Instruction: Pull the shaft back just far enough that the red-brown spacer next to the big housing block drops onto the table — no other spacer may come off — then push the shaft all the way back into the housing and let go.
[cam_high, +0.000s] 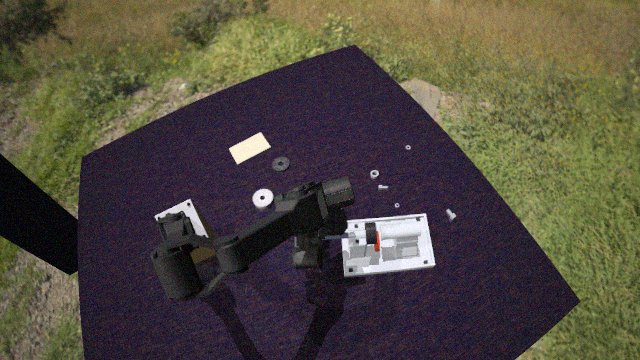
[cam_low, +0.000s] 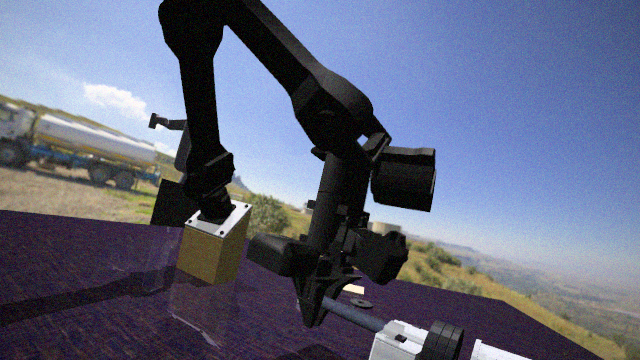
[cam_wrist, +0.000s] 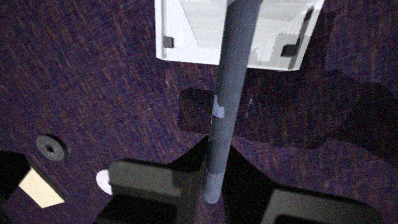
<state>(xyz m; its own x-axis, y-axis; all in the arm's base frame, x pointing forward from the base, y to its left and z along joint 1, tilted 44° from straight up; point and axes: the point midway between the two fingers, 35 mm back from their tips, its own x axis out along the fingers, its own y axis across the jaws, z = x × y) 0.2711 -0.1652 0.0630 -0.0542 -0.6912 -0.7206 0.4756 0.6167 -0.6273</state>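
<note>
Now: gripper tip 6 cm short of the shaft, 3 cm to the left of it and 3 cm below it. Also, from my gripper tip: orange-red spacer: 14 cm ahead, 8 cm to the right, 1 cm below; then small screw: 37 cm ahead, 12 cm to the right, 4 cm below; then cream card: 41 cm to the left, 4 cm below.
</note>
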